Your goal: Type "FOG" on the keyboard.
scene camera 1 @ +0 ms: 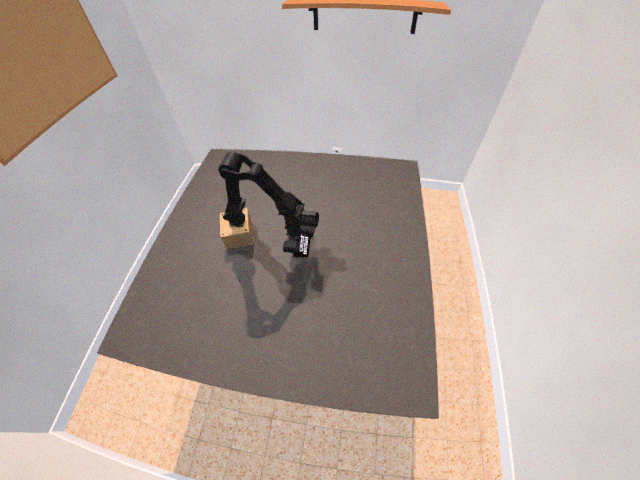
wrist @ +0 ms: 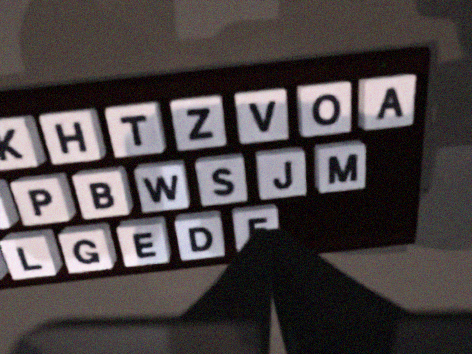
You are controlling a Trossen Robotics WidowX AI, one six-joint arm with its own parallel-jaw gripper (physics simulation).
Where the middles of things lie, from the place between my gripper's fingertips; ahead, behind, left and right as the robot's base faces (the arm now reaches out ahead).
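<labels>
I see that the dark keyboard (wrist: pixel 147 174) is 1 cm below my hand, 4 cm to the left of it and 2 cm ahead of it.
</labels>
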